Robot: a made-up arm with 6 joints.
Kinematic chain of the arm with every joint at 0, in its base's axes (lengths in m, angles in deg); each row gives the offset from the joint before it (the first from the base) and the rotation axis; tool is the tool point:
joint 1: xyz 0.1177 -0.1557 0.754 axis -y
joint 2: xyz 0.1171 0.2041 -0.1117 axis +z
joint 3: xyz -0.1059 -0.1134 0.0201 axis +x
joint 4: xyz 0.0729 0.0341 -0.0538 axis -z
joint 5: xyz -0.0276 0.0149 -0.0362 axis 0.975 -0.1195 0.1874
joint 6: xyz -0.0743 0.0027 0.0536 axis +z
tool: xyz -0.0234 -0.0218 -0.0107
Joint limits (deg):
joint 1: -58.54..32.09
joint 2: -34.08..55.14
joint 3: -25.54..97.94
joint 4: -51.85..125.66
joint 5: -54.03..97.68
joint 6: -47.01..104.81
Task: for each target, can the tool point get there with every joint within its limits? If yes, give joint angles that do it. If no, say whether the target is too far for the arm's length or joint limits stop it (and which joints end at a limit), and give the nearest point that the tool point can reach.
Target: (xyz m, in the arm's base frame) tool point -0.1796 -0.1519 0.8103
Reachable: no: joint limits stop it (at a limit: joint 1, joint 2, joint 3, joint 5) | nearest point -0.0905 -0.0903 0.7408 | short by 0.129 m
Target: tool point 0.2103 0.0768 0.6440
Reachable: yes | joints 4.28 16.00 13.86 110.82 16.67 45.99
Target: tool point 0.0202 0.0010 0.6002
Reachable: yes | joints -45.41 29.39 -2.54 78.24 39.15 64.89
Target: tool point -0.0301 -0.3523 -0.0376
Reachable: no: too far | nearest point 0.0882 -0.1470 0.4237 | short by 0.519 m
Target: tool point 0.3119 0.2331 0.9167
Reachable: no: joint limits stop it (at a limit: joint 1, joint 2, joint 4, joint 5, joint 6) | nearest point 0.2947 0.1064 0.8582 | short by 0.141 m
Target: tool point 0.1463 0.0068 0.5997
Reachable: yes | joints -1.48 33.26 -7.87 61.56 -4.88 22.49
